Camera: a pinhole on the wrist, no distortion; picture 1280 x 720 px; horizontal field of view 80.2 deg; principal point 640.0 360.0 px. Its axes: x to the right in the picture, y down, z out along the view. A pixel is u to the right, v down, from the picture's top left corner.
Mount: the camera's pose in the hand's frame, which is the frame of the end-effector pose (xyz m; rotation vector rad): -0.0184 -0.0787 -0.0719 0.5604 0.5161 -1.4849
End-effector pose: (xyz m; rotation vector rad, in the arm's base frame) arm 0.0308 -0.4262 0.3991 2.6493 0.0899 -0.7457
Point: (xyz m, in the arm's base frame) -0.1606 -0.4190 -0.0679
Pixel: 262 533
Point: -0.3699 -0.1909 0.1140
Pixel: 600 94
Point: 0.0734 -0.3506 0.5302
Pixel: behind the camera
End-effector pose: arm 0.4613 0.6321 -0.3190 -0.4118 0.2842 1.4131
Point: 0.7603 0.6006 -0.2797
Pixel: 1105 423
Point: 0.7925 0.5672 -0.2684
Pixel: 1173 313
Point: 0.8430 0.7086 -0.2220
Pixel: 934 601
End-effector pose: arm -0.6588 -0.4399 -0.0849 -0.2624 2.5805 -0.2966
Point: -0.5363 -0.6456 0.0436
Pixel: outside the picture
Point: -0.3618 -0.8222 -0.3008
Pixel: 510 327
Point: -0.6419 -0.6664 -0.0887
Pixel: 779 630
